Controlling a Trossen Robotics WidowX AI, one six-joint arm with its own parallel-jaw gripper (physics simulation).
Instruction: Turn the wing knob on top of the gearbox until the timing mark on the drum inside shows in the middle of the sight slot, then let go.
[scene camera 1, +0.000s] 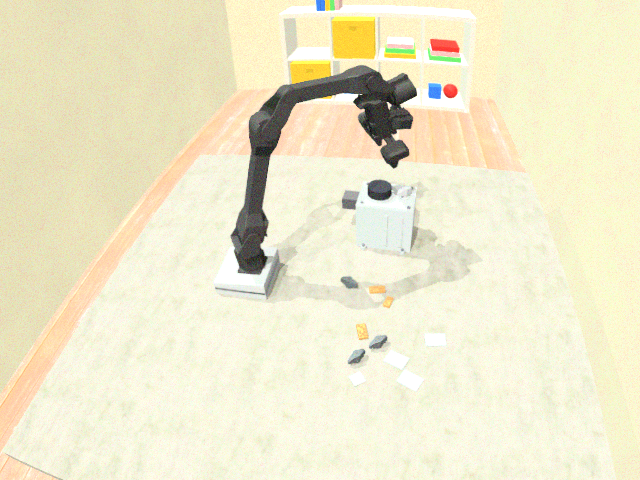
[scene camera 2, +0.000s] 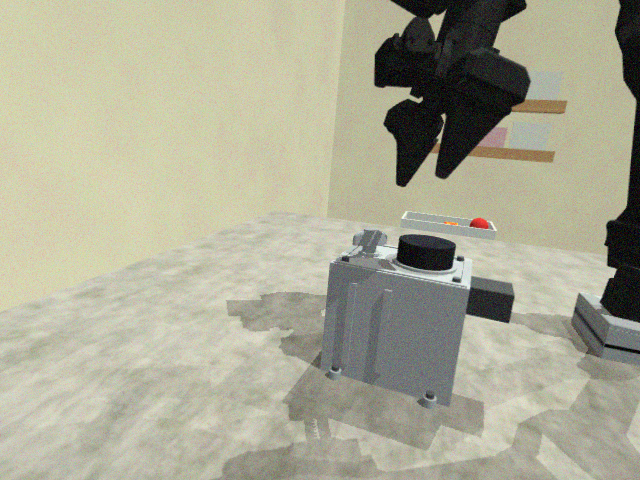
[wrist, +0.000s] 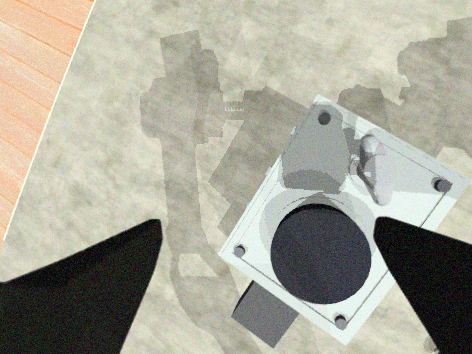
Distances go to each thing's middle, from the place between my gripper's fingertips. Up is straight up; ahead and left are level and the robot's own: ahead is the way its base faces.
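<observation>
Gearbox (scene camera 2: 395, 321): 40 mm to the right of my hand, 10 mm behind it, 150 mm below it. With respect to the wing knob (scene camera 2: 369, 238), I see my gripper 50 mm short of it, 40 mm to the left of it and 100 mm above it.
</observation>
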